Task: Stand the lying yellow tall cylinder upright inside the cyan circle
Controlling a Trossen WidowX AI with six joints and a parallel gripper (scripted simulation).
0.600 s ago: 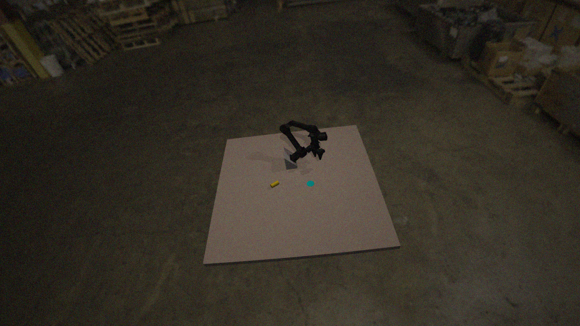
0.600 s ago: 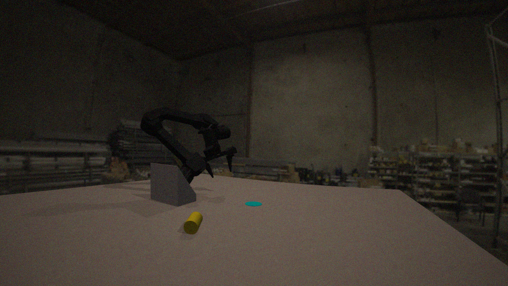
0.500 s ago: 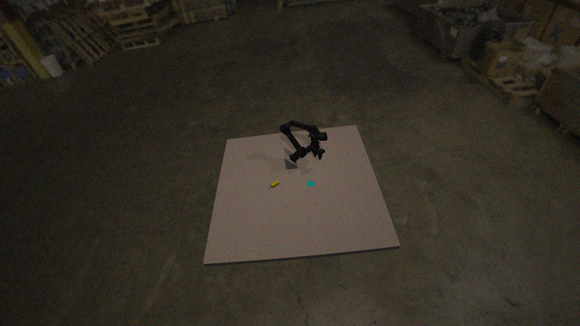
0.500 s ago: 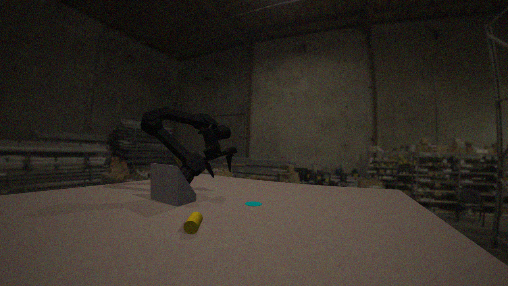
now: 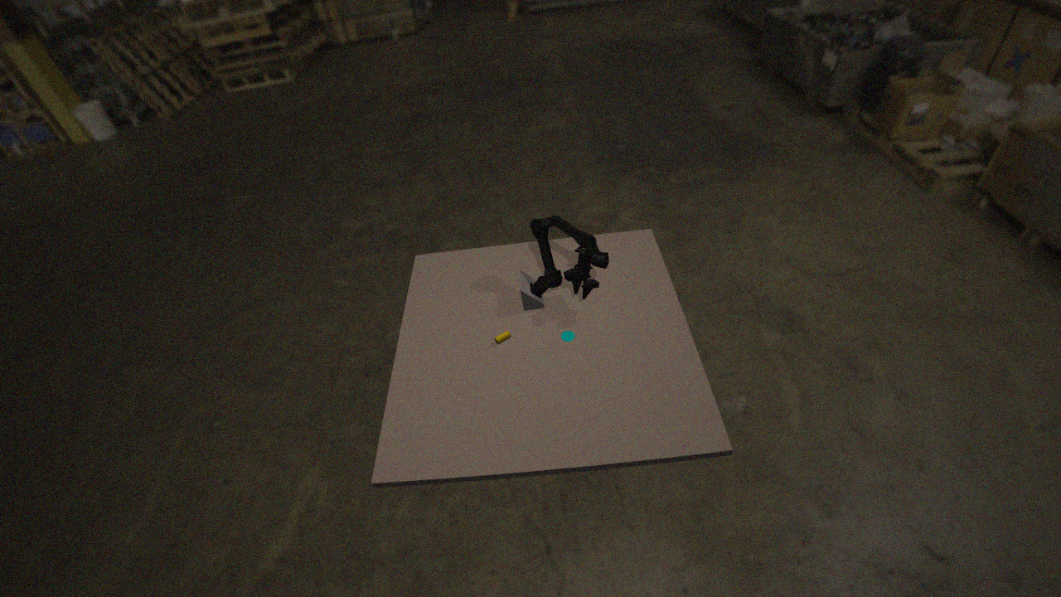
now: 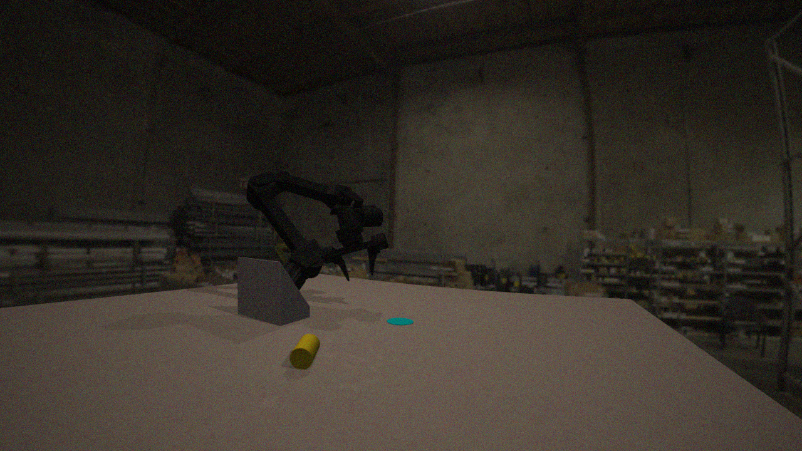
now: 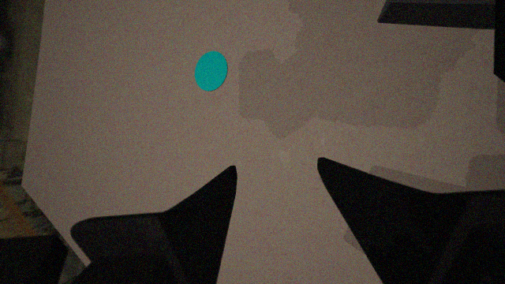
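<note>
My gripper tip is now 120 mm short of the yellow tall cylinder, 360 mm to the left of it and 60 mm above it. From my gripper tip the other things lie so: cyan circle (150 mm ahead, 80 mm to the right, 80 mm below).
</note>
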